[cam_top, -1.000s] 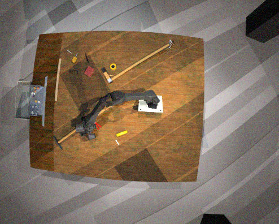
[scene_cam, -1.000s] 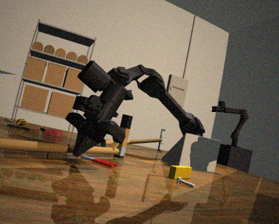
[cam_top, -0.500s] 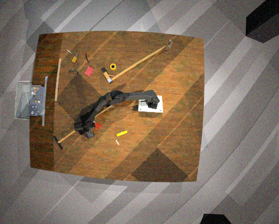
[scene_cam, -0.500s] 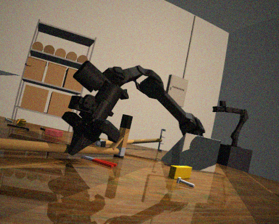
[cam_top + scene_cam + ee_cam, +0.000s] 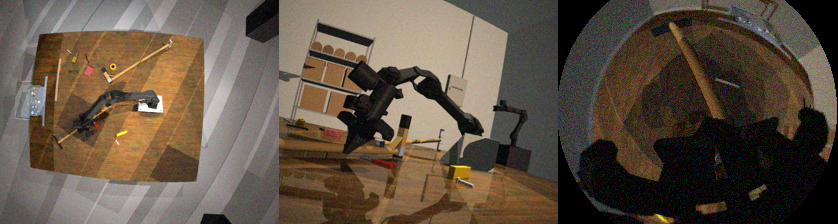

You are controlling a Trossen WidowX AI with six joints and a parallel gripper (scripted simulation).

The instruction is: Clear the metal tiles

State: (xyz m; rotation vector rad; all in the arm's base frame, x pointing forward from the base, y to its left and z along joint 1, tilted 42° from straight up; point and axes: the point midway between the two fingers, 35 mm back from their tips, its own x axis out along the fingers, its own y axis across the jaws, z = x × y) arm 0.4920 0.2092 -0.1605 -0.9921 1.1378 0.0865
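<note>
My gripper tip is now 50 mm below the long scraper and 20 mm short of it. From my gripper tip the other things lie so: red block 450 mm to the right, 70 mm ahead; then yellow block 310 mm behind, 10 mm to the right, 10 mm above; then red-handled tool 80 mm behind, 30 mm to the right, 10 mm below.
</note>
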